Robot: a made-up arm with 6 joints. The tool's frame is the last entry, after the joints.
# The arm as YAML. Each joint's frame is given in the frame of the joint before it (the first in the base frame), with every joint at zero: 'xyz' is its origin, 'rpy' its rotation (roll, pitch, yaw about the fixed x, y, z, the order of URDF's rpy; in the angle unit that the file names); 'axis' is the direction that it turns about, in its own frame. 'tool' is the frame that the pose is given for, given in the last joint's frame.
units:
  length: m
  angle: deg
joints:
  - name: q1
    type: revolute
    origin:
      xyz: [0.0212, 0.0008, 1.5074]
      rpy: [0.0, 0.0, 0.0]
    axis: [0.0, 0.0, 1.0]
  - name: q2
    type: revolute
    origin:
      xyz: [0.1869, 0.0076, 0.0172]
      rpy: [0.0, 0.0, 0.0]
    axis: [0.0, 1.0, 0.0]
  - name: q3
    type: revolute
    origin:
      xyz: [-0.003, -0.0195, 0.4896]
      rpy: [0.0, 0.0, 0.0]
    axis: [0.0, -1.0, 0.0]
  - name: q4
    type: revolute
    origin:
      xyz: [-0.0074, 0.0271, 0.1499]
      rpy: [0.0, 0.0, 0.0]
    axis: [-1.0, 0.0, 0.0]
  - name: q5
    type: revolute
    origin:
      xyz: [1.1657, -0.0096, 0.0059]
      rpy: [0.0, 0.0, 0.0]
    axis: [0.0, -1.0, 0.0]
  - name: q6
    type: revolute
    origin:
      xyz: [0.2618, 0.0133, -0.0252]
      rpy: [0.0, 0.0, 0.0]
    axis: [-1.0, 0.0, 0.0]
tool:
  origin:
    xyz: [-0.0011, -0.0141, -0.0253]
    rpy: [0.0, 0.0, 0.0]
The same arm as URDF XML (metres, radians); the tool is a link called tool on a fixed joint. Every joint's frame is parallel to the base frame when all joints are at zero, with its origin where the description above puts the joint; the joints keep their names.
<robot name="arm">
<joint name="tool_joint" type="fixed"><parent link="link6"/><child link="tool"/><origin xyz="-0.0011 -0.0141 -0.0253"/></joint>
<joint name="q6" type="continuous"><parent link="link5"/><child link="link6"/><origin xyz="0.2618 0.0133 -0.0252"/><axis xyz="-1 0 0"/></joint>
<joint name="q5" type="continuous"><parent link="link4"/><child link="link5"/><origin xyz="1.1657 -0.0096 0.0059"/><axis xyz="0 -1 0"/></joint>
<joint name="q4" type="continuous"><parent link="link3"/><child link="link4"/><origin xyz="-0.0074 0.0271 0.1499"/><axis xyz="-1 0 0"/></joint>
<joint name="q3" type="continuous"><parent link="link2"/><child link="link3"/><origin xyz="-0.003 -0.0195 0.4896"/><axis xyz="0 -1 0"/></joint>
<joint name="q2" type="continuous"><parent link="link1"/><child link="link2"/><origin xyz="0.1869 0.0076 0.0172"/><axis xyz="0 1 0"/></joint>
<joint name="q1" type="continuous"><parent link="base_link"/><child link="link1"/><origin xyz="0.0212 0.0008 1.5074"/><axis xyz="0 0 1"/></joint>
<link name="base_link"/>
<link name="link1"/>
<link name="link2"/>
<link name="link3"/>
<link name="link4"/>
<link name="link5"/>
<link name="link6"/>
<link name="tool"/>
</robot>

